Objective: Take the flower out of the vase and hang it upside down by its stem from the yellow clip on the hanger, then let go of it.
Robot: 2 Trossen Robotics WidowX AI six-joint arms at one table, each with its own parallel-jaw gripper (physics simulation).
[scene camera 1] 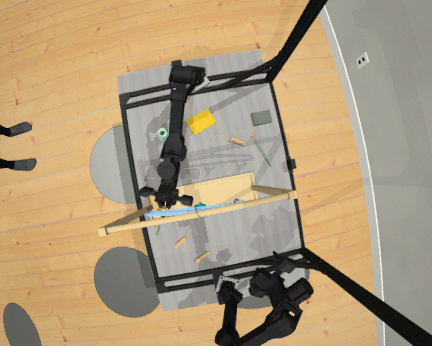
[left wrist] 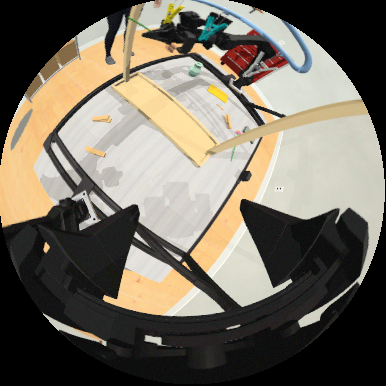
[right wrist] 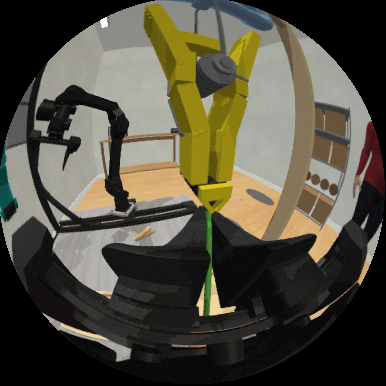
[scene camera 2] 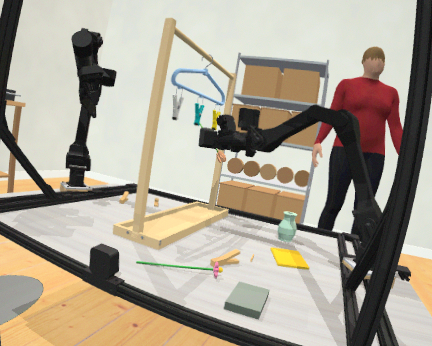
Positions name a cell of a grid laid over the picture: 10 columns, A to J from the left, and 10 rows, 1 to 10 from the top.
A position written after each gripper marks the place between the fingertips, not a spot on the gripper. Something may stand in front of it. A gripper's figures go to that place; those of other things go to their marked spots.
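Labels:
The right gripper (scene camera 2: E5) is 1.06 m from the lens, and then you've got the left gripper (scene camera 2: C4) at 0.91 m from the lens. There's a grey block (scene camera 2: F9) as well, and that's 0.53 m from the lens, so of the things named here, the grey block is the nearest to the lens.

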